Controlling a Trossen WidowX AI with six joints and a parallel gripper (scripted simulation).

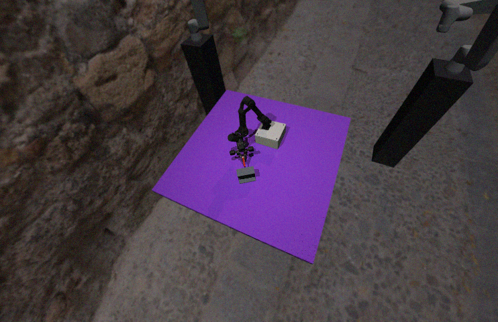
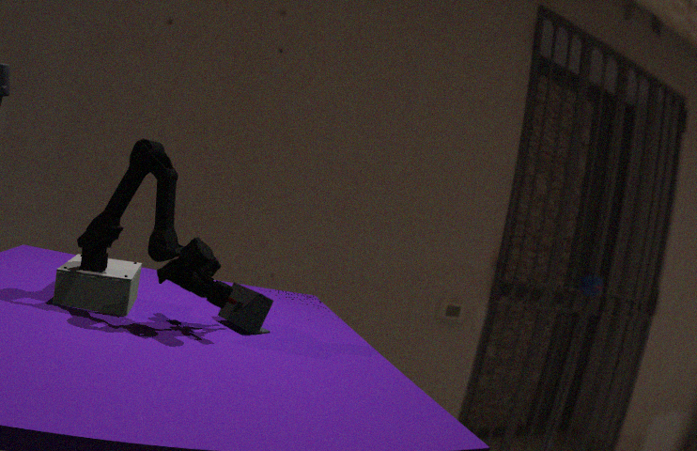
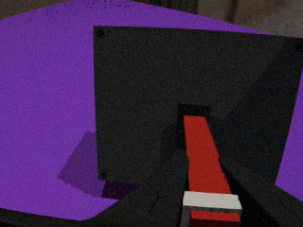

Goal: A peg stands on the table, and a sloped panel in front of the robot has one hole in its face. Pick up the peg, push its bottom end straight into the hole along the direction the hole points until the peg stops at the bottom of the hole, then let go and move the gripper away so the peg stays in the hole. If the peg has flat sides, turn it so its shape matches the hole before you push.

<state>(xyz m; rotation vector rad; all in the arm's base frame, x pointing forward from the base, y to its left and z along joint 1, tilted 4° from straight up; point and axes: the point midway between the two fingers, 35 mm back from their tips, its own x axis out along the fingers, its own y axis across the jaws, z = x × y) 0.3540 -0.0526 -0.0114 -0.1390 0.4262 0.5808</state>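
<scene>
Right now the grey sloped panel is 7 cm ahead of my gripper tip, 4 cm to the left of it and 3 cm below it. Round my gripper tip: red peg: 1 cm to the right, 1 cm behind, 1 cm above.
</scene>
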